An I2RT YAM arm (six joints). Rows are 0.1 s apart.
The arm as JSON. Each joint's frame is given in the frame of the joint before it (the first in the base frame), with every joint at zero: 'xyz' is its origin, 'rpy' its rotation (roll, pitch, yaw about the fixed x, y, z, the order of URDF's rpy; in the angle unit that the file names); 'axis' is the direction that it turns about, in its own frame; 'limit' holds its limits. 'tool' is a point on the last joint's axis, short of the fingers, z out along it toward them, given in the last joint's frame.
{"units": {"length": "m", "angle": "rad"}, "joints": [
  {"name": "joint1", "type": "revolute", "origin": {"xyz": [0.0, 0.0, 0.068], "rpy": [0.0, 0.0, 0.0]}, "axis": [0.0, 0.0, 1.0], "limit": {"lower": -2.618, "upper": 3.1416}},
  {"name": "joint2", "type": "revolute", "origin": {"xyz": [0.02, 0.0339, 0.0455], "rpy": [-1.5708, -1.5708, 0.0]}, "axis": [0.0, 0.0, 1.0], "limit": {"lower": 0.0, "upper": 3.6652}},
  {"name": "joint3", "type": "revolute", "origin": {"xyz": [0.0, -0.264, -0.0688], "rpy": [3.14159, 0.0, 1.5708]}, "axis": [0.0, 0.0, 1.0], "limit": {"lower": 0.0, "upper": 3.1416}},
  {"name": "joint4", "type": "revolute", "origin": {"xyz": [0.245, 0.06, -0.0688], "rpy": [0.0, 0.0, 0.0]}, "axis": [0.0, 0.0, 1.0], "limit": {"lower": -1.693, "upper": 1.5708}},
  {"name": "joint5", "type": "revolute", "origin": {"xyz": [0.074, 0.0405, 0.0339], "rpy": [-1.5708, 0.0, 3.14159]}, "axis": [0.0, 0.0, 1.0], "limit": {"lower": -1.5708, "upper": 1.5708}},
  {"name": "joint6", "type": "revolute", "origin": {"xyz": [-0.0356, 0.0, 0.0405], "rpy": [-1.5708, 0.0, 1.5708]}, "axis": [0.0, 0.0, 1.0], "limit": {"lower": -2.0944, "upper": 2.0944}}
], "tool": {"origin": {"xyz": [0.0, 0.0, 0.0], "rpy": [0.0, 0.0, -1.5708]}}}
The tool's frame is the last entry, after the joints.
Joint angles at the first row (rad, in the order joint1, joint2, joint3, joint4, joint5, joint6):
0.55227 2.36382 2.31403 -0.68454 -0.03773 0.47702
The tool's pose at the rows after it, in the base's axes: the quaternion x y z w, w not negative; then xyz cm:
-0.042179 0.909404 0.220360 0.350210 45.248 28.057 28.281
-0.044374 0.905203 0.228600 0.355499 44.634 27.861 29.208
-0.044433 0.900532 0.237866 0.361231 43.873 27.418 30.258
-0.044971 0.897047 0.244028 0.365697 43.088 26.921 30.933
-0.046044 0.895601 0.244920 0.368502 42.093 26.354 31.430
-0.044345 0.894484 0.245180 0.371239 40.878 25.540 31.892
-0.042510 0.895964 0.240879 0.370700 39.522 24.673 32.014
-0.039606 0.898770 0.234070 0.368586 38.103 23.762 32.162
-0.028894 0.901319 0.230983 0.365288 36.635 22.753 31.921
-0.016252 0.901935 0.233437 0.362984 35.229 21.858 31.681
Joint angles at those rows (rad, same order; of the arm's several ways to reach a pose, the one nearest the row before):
0.55224 2.33613 2.29971 -0.68197 -0.04198 0.47861
0.55462 2.29768 2.26438 -0.66582 -0.05042 0.48014
0.55442 2.24671 2.21337 -0.64436 -0.06019 0.48464
0.55377 2.19470 2.14963 -0.61707 -0.06691 0.48627
0.55465 2.13682 2.07503 -0.59398 -0.06609 0.48446
0.55378 2.06707 1.98443 -0.56756 -0.06328 0.48609
0.55386 1.99659 1.88778 -0.54732 -0.05533 0.48627
0.55414 1.92845 1.80222 -0.54163 -0.04374 0.48728
0.55301 1.85695 1.70063 -0.52109 -0.03343 0.50493
0.55287 1.79021 1.60729 -0.49574 -0.02854 0.53049

